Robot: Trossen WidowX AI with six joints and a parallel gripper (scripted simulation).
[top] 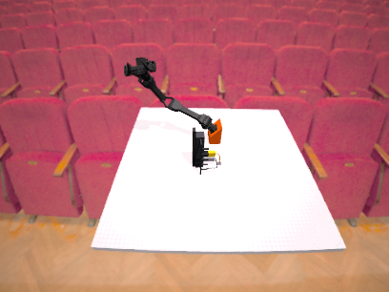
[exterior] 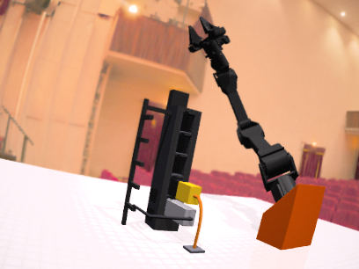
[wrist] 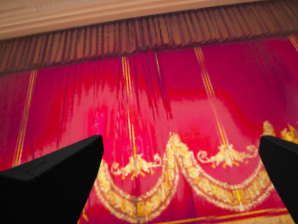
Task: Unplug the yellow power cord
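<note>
Now: gripper tip 54 cm above the yellow plug, 42 cm to the right of it and 14 cm short of it. The rest, counted from my gripper tip: grey pad (64 cm below, 50 cm to the left, 13 cm ahead).
</note>
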